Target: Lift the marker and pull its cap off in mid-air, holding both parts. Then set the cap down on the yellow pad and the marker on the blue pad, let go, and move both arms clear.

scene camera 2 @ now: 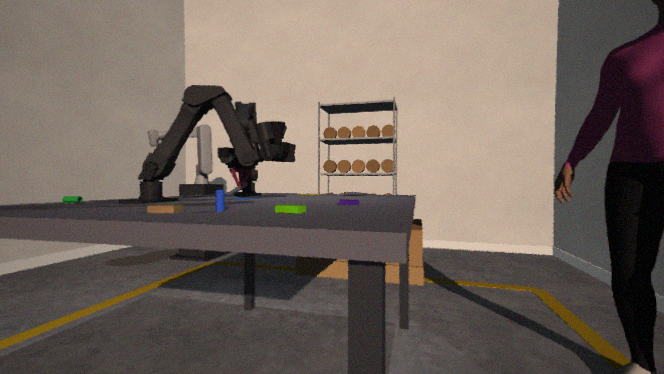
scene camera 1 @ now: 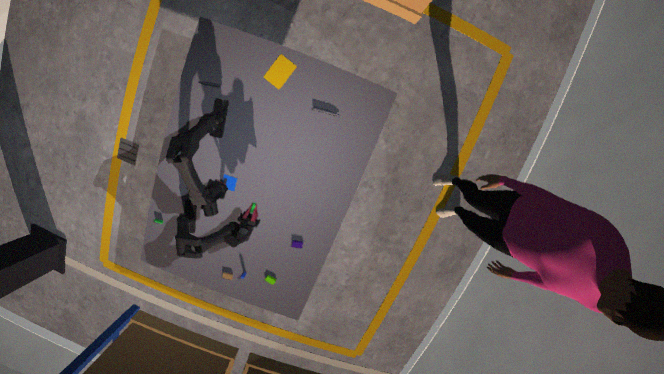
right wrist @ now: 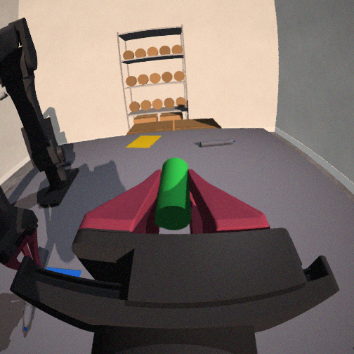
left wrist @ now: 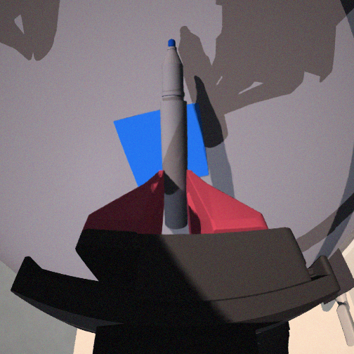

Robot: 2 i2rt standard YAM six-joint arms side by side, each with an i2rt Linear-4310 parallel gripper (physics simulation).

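Frame: origin at the left arm's base, x back, y up, z left, level; metres.
Seen in the pictures: left gripper, between the fingertips: [scene camera 2: 240,186] [scene camera 1: 223,184]; right gripper, between the fingertips: [scene camera 2: 291,152] [scene camera 1: 254,204]; left arm's base, origin of its link: [scene camera 2: 248,195] [scene camera 1: 219,118]; right arm's base, origin of its link: [scene camera 2: 151,202] [scene camera 1: 190,216].
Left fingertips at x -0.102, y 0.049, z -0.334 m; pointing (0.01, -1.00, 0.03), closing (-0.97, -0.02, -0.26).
Offsets run from my left fingertips to a thing's top centre.
My left gripper [left wrist: 174,177] [right wrist: 36,271] is shut on the grey, blue-tipped marker [left wrist: 173,130] [right wrist: 28,312]. It holds the marker uncapped, tip slanting down, low over the blue pad @[dx -0.010, dy -0.048, dz +0.001 m] [scene camera 1: 230,183] [left wrist: 137,142] [right wrist: 65,272]. Whether the marker touches the table I cannot tell. My right gripper [scene camera 1: 252,209] [right wrist: 174,176] is shut on the green cap @[dx -0.210, dy +0.149, dz -0.034 m] [scene camera 1: 253,206] [right wrist: 173,195] and holds it above the table, lower right of the blue pad in scene camera 1. The yellow pad @[dx -0.164, dy -0.048, dz +0.634 m] [scene camera 1: 280,72] [right wrist: 144,141] lies flat at the table's upper part in scene camera 1, with neither gripper near it.
A second grey pen @[dx -0.444, dy -0.031, dz +0.494 m] [scene camera 1: 325,106] [right wrist: 216,143] lies right of the yellow pad. A purple block @[dx -0.458, dy -0.034, dz -0.258 m] [scene camera 1: 297,244], a lime block @[dx -0.347, dy -0.034, dz -0.536 m] [scene camera 1: 270,278], an orange block @[dx -0.081, dy -0.034, dz -0.584 m] [scene camera 1: 228,275], an upright blue cylinder @[dx -0.182, dy -0.001, dz -0.539 m] [scene camera 2: 220,200] and a green cylinder @[dx +0.391, dy -0.028, dz -0.339 m] [scene camera 1: 158,221] [scene camera 2: 72,199] are on the table. A person [scene camera 1: 555,240] stands beyond it.
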